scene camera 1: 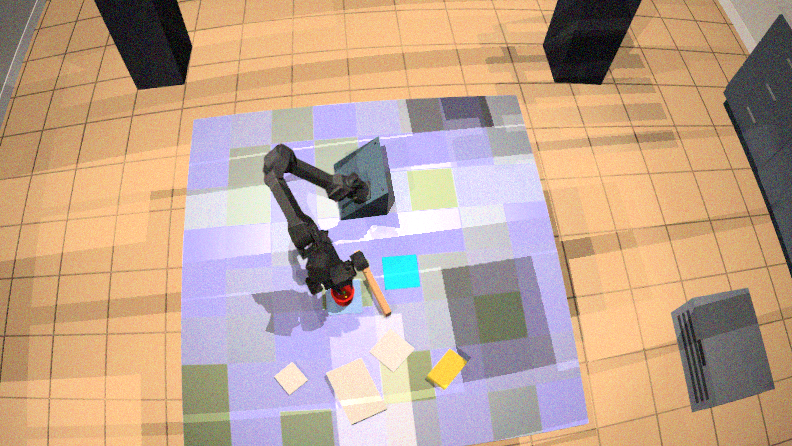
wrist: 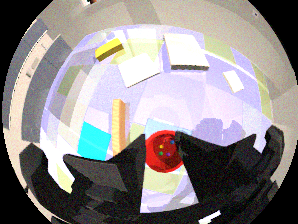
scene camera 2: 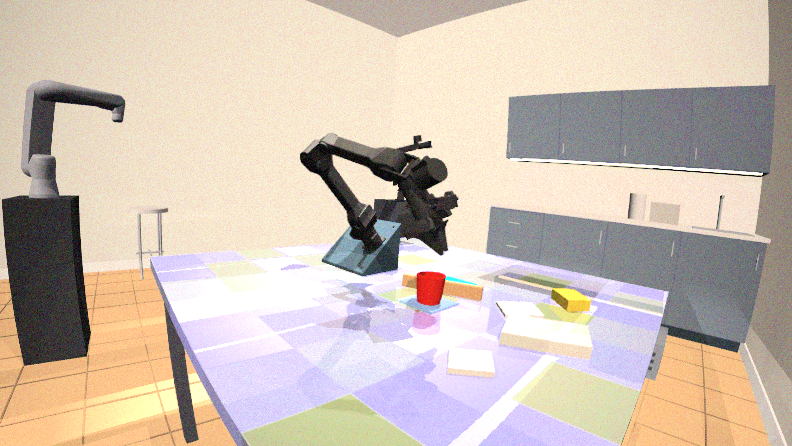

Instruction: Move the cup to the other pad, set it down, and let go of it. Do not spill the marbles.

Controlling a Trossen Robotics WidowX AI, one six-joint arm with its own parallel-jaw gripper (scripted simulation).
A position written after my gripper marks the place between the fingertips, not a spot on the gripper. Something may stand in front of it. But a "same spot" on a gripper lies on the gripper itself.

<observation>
my gripper: scene camera 1; wrist; scene camera 2 444,253
same spot on my gripper: (scene camera 1: pixel 328 284) = (wrist: pixel 251 159)
</observation>
